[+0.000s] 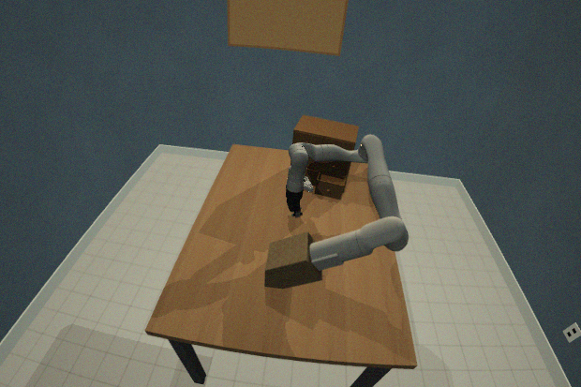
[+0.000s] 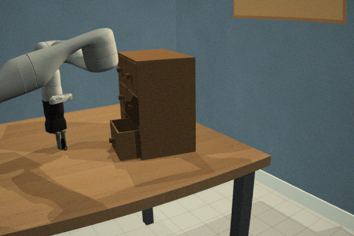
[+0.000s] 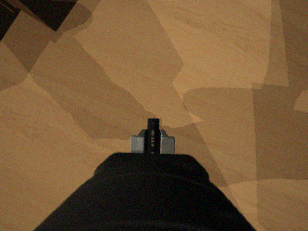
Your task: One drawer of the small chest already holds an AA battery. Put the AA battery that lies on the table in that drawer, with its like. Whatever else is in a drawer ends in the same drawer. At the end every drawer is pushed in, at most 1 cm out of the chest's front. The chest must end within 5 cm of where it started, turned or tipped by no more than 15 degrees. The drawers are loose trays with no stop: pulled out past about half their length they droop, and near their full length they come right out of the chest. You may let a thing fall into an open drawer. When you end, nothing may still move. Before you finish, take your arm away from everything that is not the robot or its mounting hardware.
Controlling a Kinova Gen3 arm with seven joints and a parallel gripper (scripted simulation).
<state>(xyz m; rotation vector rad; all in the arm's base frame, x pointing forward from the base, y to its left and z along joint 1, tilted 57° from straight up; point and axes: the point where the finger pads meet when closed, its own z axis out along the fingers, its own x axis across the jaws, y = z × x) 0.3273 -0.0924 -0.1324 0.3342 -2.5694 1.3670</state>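
Now: the black AA battery 1 cm below my hand.
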